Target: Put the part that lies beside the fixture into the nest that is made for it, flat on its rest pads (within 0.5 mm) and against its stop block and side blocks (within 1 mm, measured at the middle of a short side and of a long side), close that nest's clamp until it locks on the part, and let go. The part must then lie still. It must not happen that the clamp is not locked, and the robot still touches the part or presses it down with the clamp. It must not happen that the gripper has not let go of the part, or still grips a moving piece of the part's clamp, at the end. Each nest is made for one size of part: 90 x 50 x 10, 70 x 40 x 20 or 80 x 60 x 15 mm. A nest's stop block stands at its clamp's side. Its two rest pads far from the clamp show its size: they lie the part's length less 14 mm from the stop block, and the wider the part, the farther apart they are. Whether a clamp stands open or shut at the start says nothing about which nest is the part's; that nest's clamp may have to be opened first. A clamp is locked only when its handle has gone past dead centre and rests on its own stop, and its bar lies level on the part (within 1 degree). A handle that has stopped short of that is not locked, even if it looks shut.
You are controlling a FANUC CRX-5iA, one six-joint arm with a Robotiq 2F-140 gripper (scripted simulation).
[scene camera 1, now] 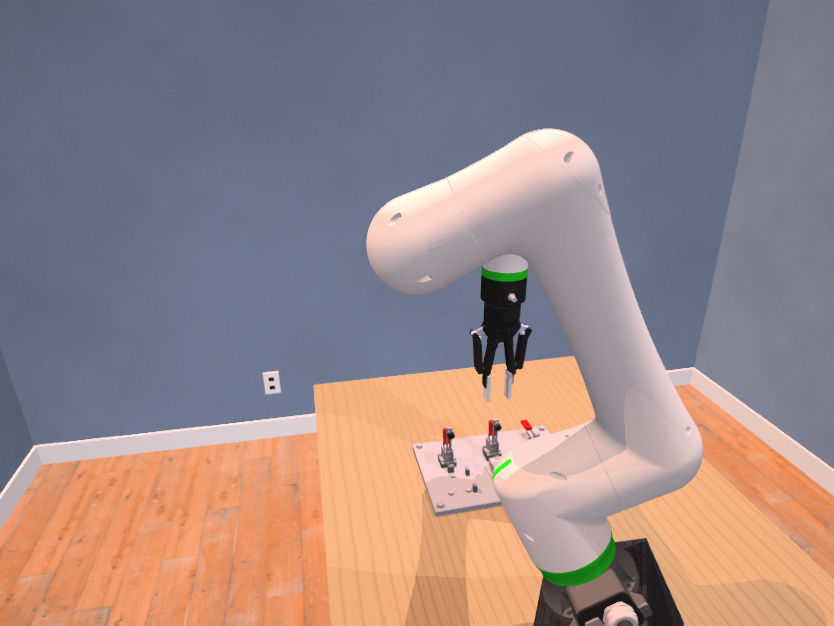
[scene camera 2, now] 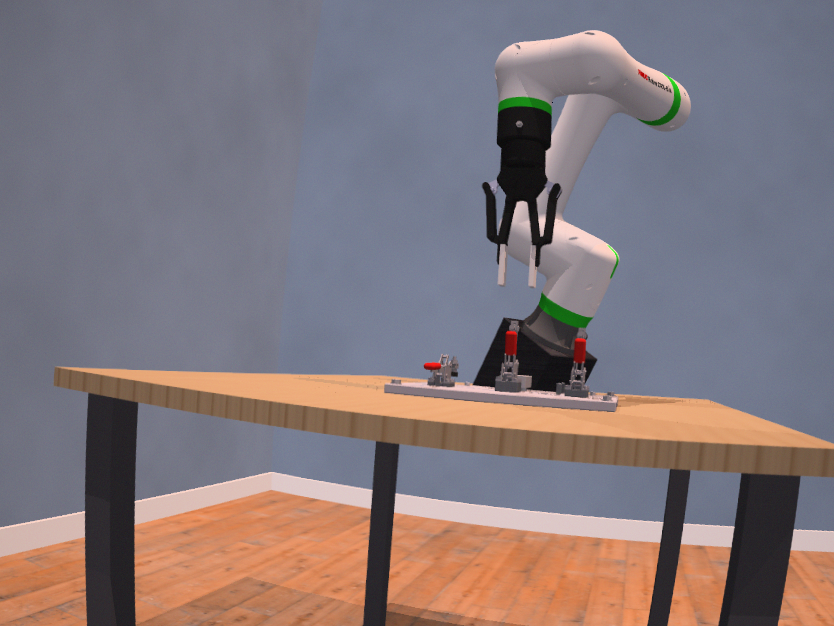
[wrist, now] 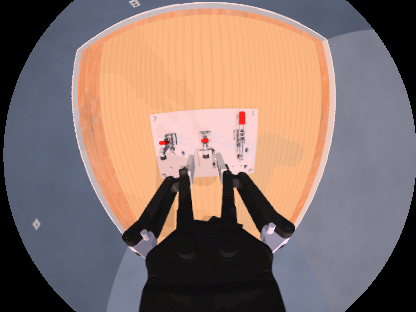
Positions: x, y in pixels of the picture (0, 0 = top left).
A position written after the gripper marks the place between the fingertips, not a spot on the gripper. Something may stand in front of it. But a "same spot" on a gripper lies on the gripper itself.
gripper: scene camera 1 496, 397; scene camera 2; wrist
same spot on gripper: [scene camera 2: 490, 189] = [wrist: 274, 223]
